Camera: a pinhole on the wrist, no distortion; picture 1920 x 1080 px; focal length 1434.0 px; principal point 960.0 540.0 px. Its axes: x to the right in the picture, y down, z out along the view. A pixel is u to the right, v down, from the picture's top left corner.
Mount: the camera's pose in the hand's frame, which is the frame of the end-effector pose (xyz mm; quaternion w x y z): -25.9 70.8 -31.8 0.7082 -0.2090 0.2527 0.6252
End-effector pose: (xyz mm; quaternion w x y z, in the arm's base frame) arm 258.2 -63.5 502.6 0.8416 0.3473 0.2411 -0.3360
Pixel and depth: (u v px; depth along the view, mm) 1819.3 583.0 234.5
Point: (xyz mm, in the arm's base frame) 509.2 59.8 680.3
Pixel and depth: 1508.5 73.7 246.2
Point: 540.7 -21.9 633.2
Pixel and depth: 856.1 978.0 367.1
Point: 449.4 -73.2 868.1
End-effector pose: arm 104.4 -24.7 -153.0 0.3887 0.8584 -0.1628 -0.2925
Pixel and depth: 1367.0 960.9 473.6
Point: -166.0 -431.4 118.9
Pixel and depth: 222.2 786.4 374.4
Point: -199.5 -309.6 -207.3
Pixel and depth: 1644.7 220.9 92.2
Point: 93.7 -138.2 -41.4
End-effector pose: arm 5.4 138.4 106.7 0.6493 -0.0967 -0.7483 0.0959
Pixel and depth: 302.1 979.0 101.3
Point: -61.9 220.1 20.3
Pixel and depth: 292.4 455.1 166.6
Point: -136.7 240.7 49.8
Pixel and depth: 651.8 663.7 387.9
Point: -307.4 363.1 -32.7
